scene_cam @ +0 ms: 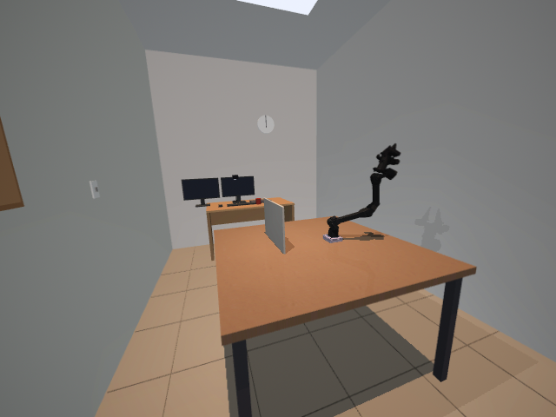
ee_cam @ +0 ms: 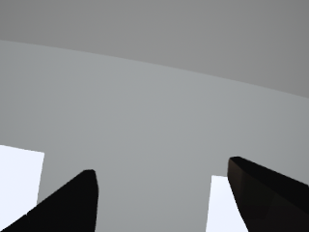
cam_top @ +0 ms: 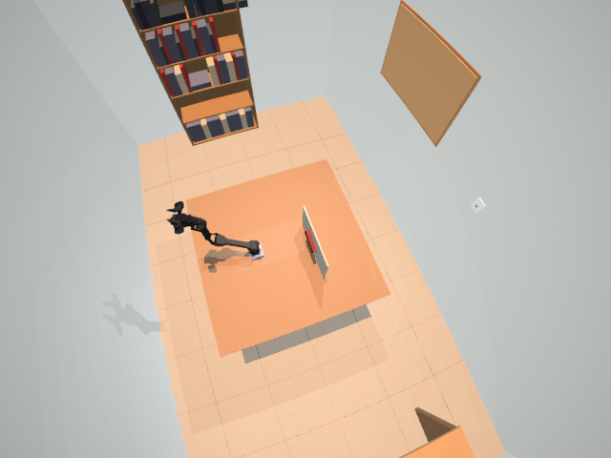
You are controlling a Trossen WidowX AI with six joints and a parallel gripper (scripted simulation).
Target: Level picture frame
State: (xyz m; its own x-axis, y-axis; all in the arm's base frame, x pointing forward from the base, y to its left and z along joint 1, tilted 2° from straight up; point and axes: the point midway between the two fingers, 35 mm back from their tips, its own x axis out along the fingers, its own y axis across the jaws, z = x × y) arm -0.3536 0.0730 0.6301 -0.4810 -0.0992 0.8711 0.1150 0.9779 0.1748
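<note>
My gripper tip is now 810 mm short of the red picture frame, 510 mm above it and 160 mm to the left of it. Round my gripper tip: grey wall panel 820 mm ahead, 520 mm below, 170 mm to the right.
</note>
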